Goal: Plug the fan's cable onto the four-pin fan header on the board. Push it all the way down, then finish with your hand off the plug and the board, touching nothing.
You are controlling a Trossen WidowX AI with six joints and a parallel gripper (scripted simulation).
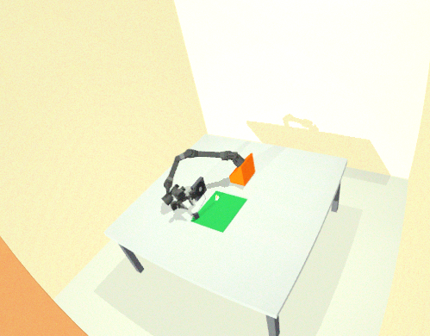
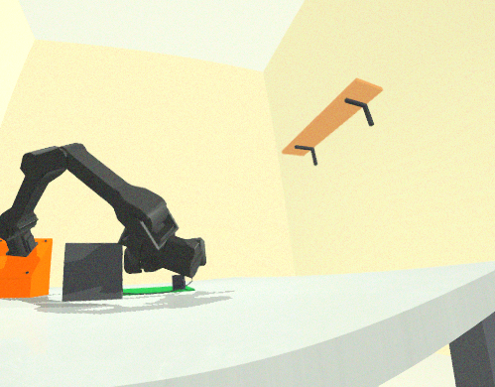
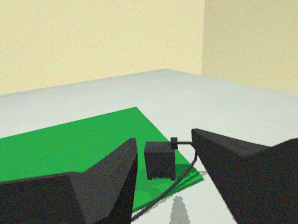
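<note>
The dark fan plug is 10 mm ahead of my gripper tip, 30 mm to the left of it and 50 mm below it. From my gripper tip the other things lie so: green board (120 mm behind, 120 mm to the left, 90 mm below); then white four-pin header (200 mm behind, 40 mm to the left, 80 mm below); then dark square fan (180 mm behind, 80 mm to the right, 20 mm below).
</note>
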